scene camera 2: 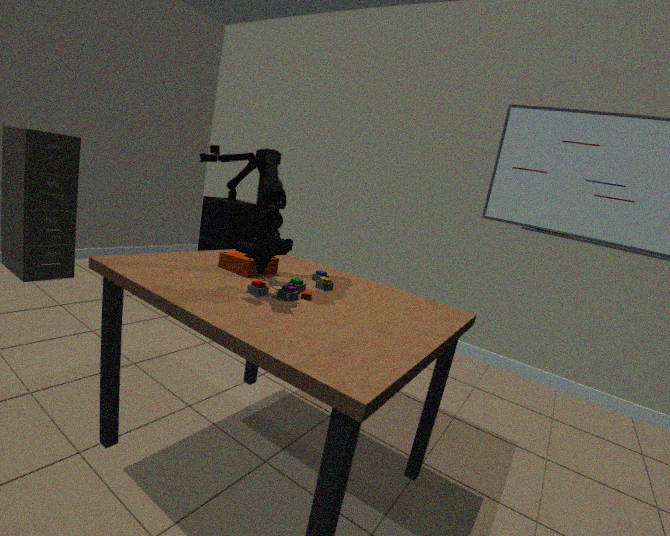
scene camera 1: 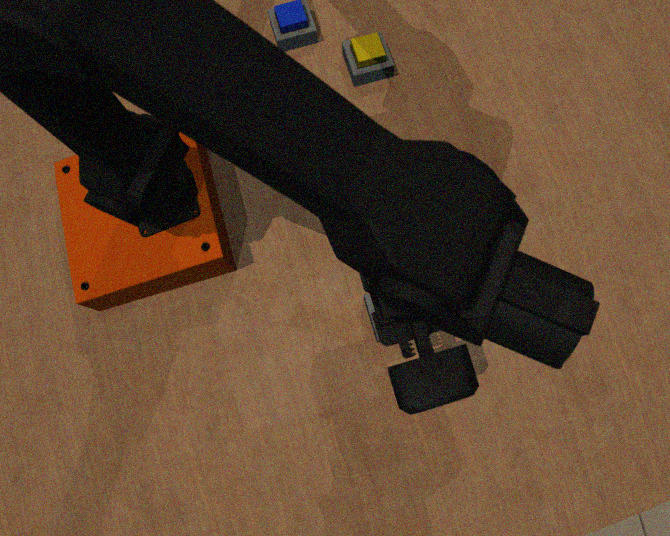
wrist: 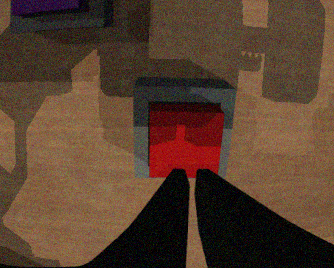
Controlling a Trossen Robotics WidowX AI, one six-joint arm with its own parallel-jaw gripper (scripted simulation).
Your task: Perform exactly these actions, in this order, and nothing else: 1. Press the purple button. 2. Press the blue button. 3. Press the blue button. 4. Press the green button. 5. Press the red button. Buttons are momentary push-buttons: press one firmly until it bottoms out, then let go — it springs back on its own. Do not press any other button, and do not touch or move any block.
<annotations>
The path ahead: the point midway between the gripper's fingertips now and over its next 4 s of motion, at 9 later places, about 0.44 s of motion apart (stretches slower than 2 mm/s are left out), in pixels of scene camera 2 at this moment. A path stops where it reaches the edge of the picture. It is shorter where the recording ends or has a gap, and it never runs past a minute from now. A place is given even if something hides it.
My gripper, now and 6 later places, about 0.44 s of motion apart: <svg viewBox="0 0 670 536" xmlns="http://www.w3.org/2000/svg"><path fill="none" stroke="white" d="M260 273L260 279L259 283L259 279L274 273L318 266L338 255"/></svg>
</annotations>
